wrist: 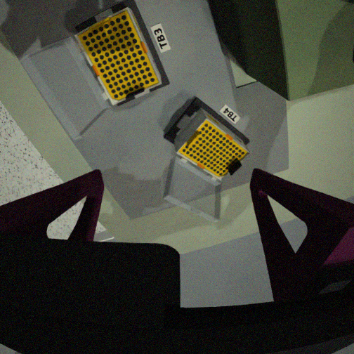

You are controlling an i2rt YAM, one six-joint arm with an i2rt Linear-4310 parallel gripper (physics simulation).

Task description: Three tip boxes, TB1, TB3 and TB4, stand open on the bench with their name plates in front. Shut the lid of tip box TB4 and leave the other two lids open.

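Observation:
Tip box TB4, with a yellow top full of dark holes, stands near the middle of the wrist view. Its clear lid is open and leans out on the side toward my gripper. Its name plate lies on the far side. Tip box TB3 stands at the upper left, its clear lid open to the left and its name plate to the right. TB1 does not show. My gripper is open and empty, its fingertips wide apart, above the bench, with TB4 and its lid showing between them in the picture.
The grey mat lies under the boxes on a pale green bench. A dark green block-like object is at the upper right. A speckled floor shows beyond the bench edge at the left.

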